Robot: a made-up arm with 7 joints.
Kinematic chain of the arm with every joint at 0, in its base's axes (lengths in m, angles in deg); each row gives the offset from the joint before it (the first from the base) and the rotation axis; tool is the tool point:
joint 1: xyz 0 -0.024 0.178 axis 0 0.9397 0.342
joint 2: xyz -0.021 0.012 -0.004 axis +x
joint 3: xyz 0 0.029 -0.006 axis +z
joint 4: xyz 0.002 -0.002 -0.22 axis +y
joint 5: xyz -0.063 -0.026 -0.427 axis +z
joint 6: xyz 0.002 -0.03 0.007 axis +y
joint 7: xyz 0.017 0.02 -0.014 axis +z
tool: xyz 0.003 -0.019 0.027
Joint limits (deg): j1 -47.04..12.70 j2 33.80..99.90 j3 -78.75..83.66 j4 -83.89..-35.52 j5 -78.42..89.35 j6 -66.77..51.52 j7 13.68..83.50
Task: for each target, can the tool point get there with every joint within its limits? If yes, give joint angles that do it. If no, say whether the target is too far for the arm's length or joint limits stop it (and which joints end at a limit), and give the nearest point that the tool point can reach.
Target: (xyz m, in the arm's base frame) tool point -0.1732 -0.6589 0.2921
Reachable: no: joint limits stop it (at a limit: joint 1, joint 2, joint 3, joint 4) | nearest point -0.0676 -0.1722 -0.2799 | short by 0.758 m
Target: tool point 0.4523 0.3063 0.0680
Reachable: yes | joints -30.94 61.10 -7.79 -59.92 -45.34 -32.78 27.84
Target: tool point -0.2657 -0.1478 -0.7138
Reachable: no: too far | nearest point -0.1399 -0.0175 -0.4077 | short by 0.356 m
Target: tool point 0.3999 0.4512 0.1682
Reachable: yes | joints -31.73 74.13 2.49 -46.01 -53.43 20.45 63.13
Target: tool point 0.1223 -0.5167 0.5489
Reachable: no: joint limits stop it (at a limit: joint 1, joint 2, joint 4) | nearest point 0.4774 -0.1329 0.1571 | short by 0.653 m
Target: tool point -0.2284 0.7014 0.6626
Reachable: no: too far | nearest point -0.1375 0.5220 0.5172 | short by 0.248 m
